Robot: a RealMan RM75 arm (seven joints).
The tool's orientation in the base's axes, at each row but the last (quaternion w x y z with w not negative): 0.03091, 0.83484, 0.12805, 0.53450; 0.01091, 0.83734, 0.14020, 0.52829; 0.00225, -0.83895, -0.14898, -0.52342; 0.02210, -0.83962, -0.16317, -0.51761; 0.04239, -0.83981, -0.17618, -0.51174; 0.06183, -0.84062, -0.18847, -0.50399; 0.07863, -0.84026, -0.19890, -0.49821; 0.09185, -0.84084, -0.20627, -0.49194
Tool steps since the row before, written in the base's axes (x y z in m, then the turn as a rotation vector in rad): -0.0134, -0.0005, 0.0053, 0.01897, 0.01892, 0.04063; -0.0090, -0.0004, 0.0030, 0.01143, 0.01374, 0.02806; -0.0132, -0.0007, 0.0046, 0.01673, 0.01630, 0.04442; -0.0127, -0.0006, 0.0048, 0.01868, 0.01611, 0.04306; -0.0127, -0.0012, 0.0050, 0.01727, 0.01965, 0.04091; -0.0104, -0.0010, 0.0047, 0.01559, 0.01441, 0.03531; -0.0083, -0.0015, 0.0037, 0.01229, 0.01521, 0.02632; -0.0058, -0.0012, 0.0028, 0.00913, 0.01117, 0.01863
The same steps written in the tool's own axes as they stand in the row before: -0.0007, -0.0009, -0.0144, 0.04812, -0.00718, 0.00136; -0.0011, -0.0011, -0.0094, 0.03272, -0.00598, -0.00046; -0.0015, -0.0020, -0.0138, 0.04990, -0.00459, -0.00279; -0.0012, -0.0026, -0.0133, 0.04946, -0.00402, -0.00052; -0.0012, -0.0026, -0.0134, 0.04789, -0.00804, 0.00019; -0.0005, -0.0026, -0.0111, 0.04097, -0.00433, -0.00002; -0.0007, -0.0018, -0.0090, 0.03197, -0.00701, 0.00200; -0.0004, -0.0013, -0.0064, 0.02292, -0.00514, 0.00190
